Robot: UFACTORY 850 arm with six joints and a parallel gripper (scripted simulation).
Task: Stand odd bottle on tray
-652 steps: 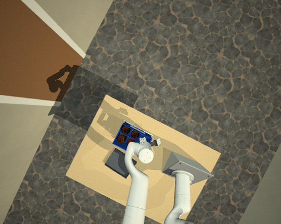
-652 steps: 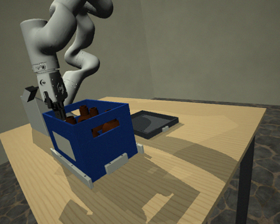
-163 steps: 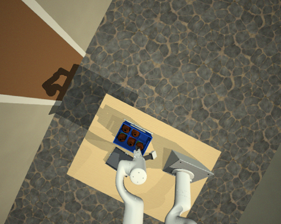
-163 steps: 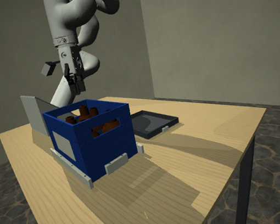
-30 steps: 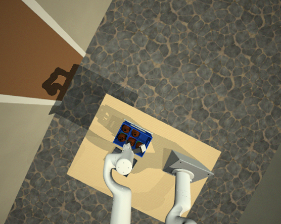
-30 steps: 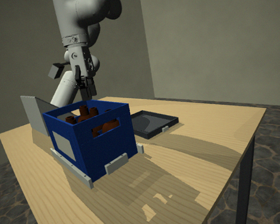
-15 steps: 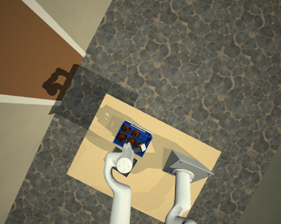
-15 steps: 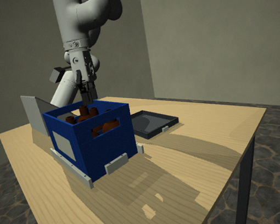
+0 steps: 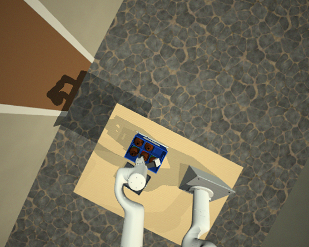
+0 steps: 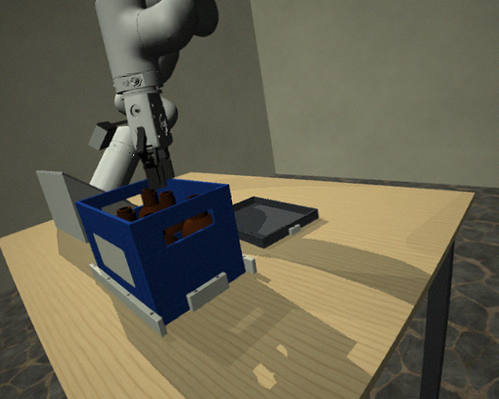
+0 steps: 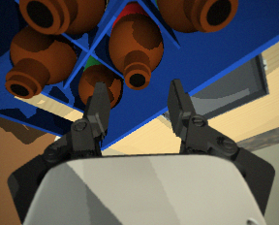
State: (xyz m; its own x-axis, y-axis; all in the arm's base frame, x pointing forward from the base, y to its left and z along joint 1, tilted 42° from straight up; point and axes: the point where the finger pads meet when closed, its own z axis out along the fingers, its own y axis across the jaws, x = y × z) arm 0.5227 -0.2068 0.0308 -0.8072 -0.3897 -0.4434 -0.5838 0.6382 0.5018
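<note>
The blue crate is 12 cm below my hand and 4 cm to the right of it. Round my hand: brown bottle: 11 cm below, 8 cm behind, 2 cm to the left; dark tray: 24 cm to the left, 19 cm below, 3 cm ahead.
</note>
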